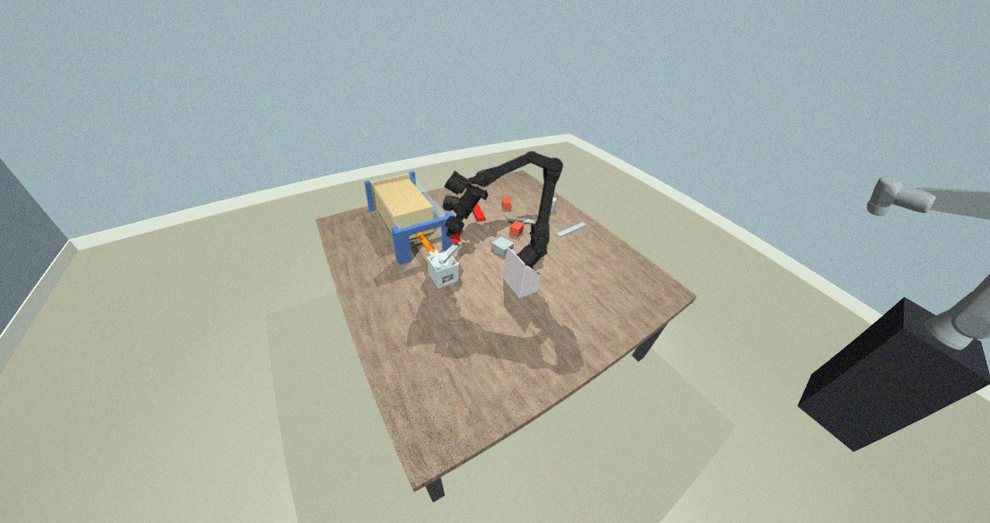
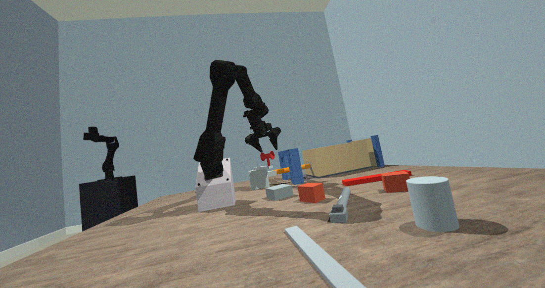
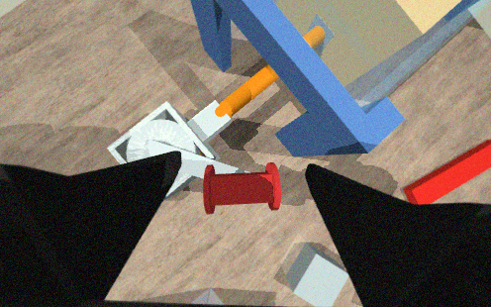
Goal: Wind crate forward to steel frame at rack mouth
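Now: the red knob 2 cm behind my gripper tip, 1 cm to the right of it and 4 cm below it. Round my gripper tip: blue steel frame: 9 cm ahead, 7 cm to the left, 7 cm below; then winch handle: 3 cm behind, 2 cm to the left, 7 cm below; then grey winch: 8 cm behind, 6 cm to the left, 14 cm below.
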